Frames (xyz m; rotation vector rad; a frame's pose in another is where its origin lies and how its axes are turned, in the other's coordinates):
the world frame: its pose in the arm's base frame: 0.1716 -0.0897 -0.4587 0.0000 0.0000 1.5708
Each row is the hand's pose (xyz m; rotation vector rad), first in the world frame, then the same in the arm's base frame.
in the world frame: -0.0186 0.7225 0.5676 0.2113 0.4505 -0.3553
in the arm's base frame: -0.5509 -0.1083 0.1089 -0.1787 0.4945 1.1820
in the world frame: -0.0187 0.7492 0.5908 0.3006 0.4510 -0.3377
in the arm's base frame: -0.5776 -0.1084 0.1321 -0.1126 0.5627 1.1933
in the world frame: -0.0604 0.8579 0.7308 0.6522 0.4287 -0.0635
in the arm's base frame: -0.6863 -0.1501 0.2721 0.1732 0.8377 1.4207
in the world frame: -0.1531 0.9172 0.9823 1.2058 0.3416 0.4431
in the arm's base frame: -0.7456 -0.2428 0.5236 0.7136 1.2777 1.7666
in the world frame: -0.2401 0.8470 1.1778 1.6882 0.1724 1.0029
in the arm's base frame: -0.6754 -0.3298 0.7191 1.3472 1.6537 2.0523
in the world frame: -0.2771 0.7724 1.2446 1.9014 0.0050 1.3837
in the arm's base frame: -0.6008 -0.3668 0.7859 -1.5451 -1.5533 -1.9262
